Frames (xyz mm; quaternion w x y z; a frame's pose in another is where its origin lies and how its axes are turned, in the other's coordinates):
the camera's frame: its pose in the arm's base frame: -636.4 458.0 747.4 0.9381 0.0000 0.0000 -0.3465
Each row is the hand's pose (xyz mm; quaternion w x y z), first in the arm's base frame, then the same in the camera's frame.
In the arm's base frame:
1: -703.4 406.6 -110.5 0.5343 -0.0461 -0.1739 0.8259
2: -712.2 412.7 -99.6 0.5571 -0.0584 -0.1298 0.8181
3: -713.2 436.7 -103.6 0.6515 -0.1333 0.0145 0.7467
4: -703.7 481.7 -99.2 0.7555 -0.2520 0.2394 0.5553
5: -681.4 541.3 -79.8 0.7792 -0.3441 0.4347 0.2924
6: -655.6 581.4 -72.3 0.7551 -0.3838 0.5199 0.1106
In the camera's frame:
1: -17.5 -82.6 -857.9 0.2150 0.0170 -0.1791 0.9599
2: -28.2 -83.7 -847.0 0.2391 -0.0098 -0.1420 0.9605
3: -44.5 -66.1 -851.0 0.3524 -0.1301 -0.0326 0.9262
4: -66.5 -25.7 -846.6 0.5163 -0.3193 0.1373 0.7827
5: -88.3 34.0 -827.2 0.6296 -0.4734 0.2885 0.5443
6: -94.8 81.3 -819.7 0.6700 -0.5402 0.3547 0.3654

